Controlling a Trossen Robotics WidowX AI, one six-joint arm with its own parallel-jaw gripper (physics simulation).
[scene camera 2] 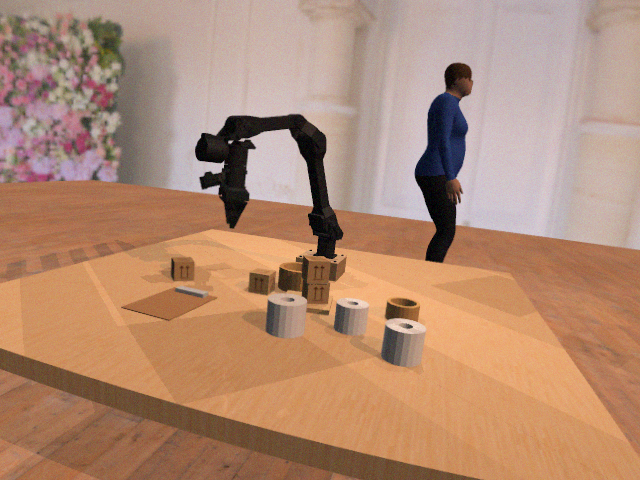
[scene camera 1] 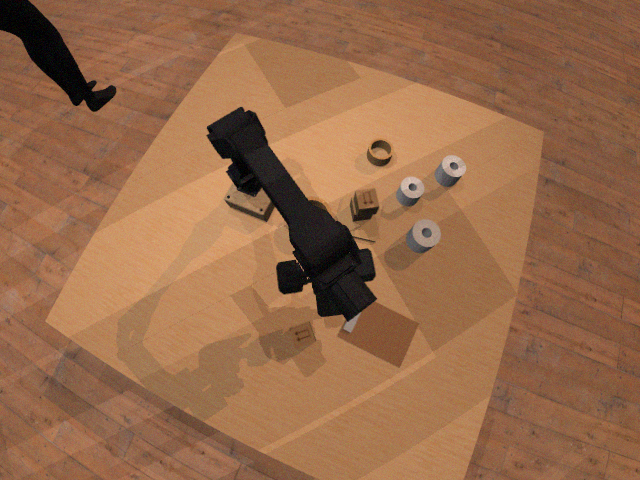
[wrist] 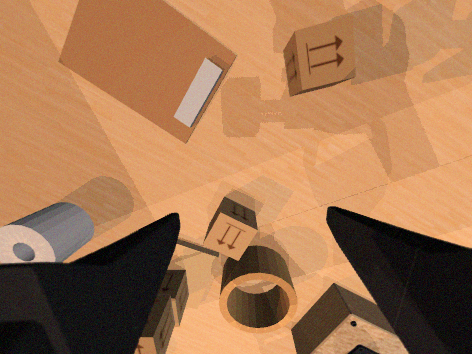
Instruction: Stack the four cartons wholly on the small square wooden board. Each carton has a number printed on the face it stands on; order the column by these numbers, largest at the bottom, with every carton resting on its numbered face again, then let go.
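Frame: origin at the arm's base, x ahead, y left, z up, level; metres.
Seen in the pictures: gripper, fingertip midpoint: (scene camera 2: 230, 226) (wrist: 253, 216); arm's base, link origin: (scene camera 2: 325, 255) (scene camera 1: 250, 184).
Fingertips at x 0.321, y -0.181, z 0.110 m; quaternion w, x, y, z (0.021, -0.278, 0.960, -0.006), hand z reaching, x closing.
Offsets run from my fingertips to a thing's middle. "*": to the spot under its first point.
My gripper (scene camera 2: 232, 226) (wrist: 253, 216) is open and empty, high above the table; the arm hides its fingers in scene camera 1. Two cartons stand one on the other, upper carton @[dx +0.011, dy +0.242, dz -0.074 m] (scene camera 2: 315, 269) (scene camera 1: 366, 200) on lower carton @[dx +0.003, dy +0.244, dz -0.128 m] (scene camera 2: 316, 293), slightly offset. They appear to stand on the small wooden board @[dx +0.008, dy +0.227, dz -0.161 m] (scene camera 2: 321, 311), whose edge shows in front of them. A third carton @[dx -0.027, dy +0.090, dz -0.140 m] (scene camera 2: 262, 282) (wrist: 231, 240) stands beside a wooden ring, hidden by the arm in scene camera 1. A fourth carton @[dx -0.006, dy -0.140, dz -0.140 m] (scene camera 1: 303, 334) (scene camera 2: 182, 268) (wrist: 325, 55) stands apart. The numbered faces are hidden.
A brown flat panel @[dx +0.177, dy -0.049, dz -0.161 m] (scene camera 1: 387, 335) (scene camera 2: 165, 305) (wrist: 130, 65) bears a pale bar @[* dx +0.101, dy -0.065, dz -0.154 m] (scene camera 1: 351, 324) (scene camera 2: 191, 291) (wrist: 198, 92). Three grey-white rolls @[dx +0.196, dy +0.238, dz -0.132 m] (scene camera 2: 285, 317) @[dx +0.118, dy +0.360, dz -0.137 m] (scene camera 2: 351, 317) @[dx +0.215, dy +0.481, dz -0.134 m] (scene camera 2: 403, 345) stand near the stack. Wooden rings @[dx -0.115, dy +0.163, dz -0.137 m] (scene camera 2: 289, 279) @[dx -0.012, dy +0.460, dz -0.146 m] (scene camera 2: 402, 312) stand near the arm's base and behind the rolls.
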